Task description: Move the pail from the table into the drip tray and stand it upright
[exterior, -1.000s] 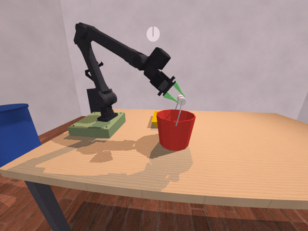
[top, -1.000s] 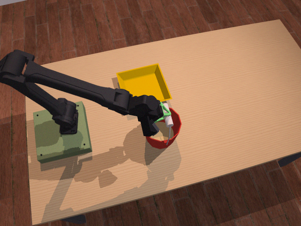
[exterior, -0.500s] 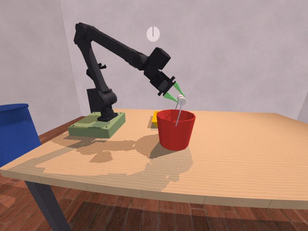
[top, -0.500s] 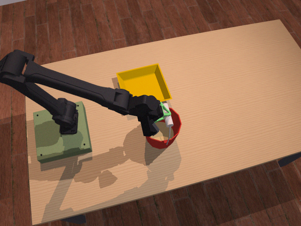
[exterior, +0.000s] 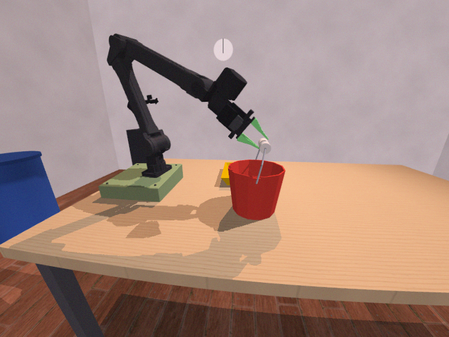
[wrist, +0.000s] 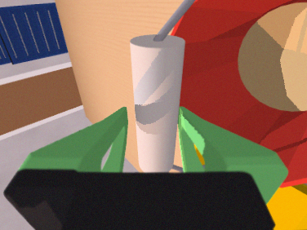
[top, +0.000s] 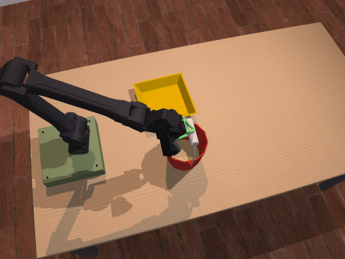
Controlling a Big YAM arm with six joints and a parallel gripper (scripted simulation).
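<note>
My gripper is now 1 cm past the red pail and 10 cm above it. From my hand the other things lie so: yellow drip tray: 9 cm behind, 29 cm to the left, 22 cm below.
</note>
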